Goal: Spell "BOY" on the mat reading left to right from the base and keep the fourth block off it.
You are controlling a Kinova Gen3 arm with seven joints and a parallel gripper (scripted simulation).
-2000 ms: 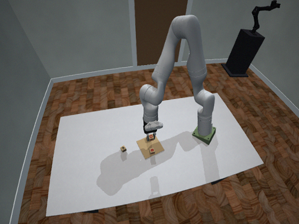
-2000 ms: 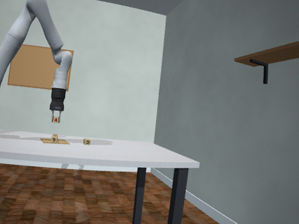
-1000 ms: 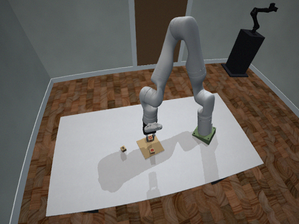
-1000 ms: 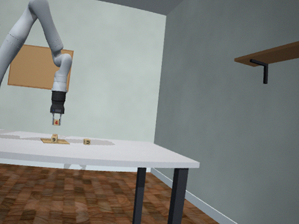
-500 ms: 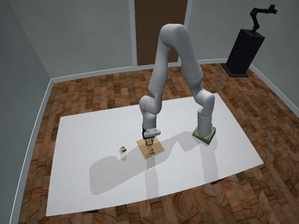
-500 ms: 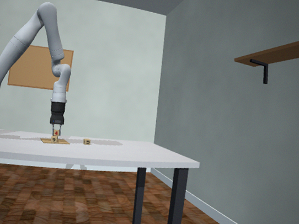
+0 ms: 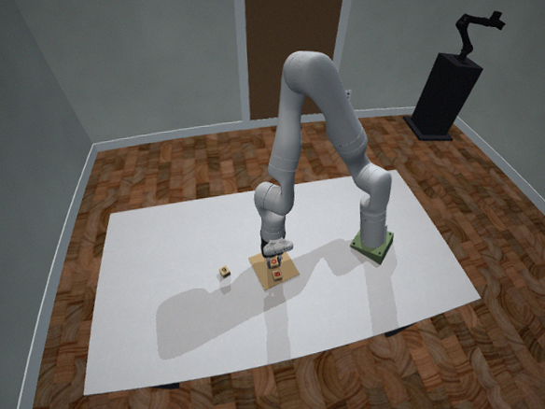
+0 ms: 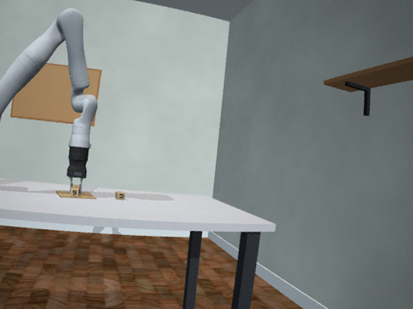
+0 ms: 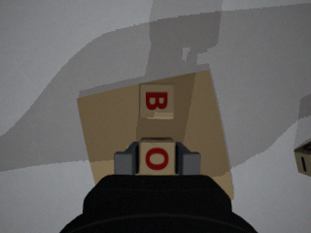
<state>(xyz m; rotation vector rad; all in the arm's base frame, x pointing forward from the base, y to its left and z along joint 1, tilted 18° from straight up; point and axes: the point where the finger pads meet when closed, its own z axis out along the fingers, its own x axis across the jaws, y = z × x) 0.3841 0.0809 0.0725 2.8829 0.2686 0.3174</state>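
Right now the O block is right at my hand. The rest, counted from my hand: Y block 1 cm ahead, 5 cm to the right, 1 cm below; tan mat 3 cm below; B block 1 cm behind, 5 cm to the left, 1 cm below.
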